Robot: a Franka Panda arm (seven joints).
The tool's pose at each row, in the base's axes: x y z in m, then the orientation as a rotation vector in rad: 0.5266 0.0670 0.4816 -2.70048 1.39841 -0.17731; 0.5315 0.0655 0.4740 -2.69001 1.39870 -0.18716; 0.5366 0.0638 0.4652 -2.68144 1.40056 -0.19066; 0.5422 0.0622 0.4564 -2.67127 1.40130 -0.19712; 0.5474 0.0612 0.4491 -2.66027 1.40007 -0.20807; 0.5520 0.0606 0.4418 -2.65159 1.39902 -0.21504; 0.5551 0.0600 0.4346 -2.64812 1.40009 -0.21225
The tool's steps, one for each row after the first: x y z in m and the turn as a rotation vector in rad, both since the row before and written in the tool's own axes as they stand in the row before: 0.0036 -0.0020 0.0082 0.01063 0.00234 0.00350; 0.0038 -0.0018 0.0094 0.00685 -0.00044 0.00395; 0.0040 -0.0022 0.0095 0.00933 0.00055 0.00379; 0.0033 -0.0024 0.0080 0.01195 0.00257 0.00282; 0.0026 -0.0021 0.0080 0.00904 0.00102 0.00227; 0.0018 -0.0008 0.0076 0.00157 -0.00265 0.00201
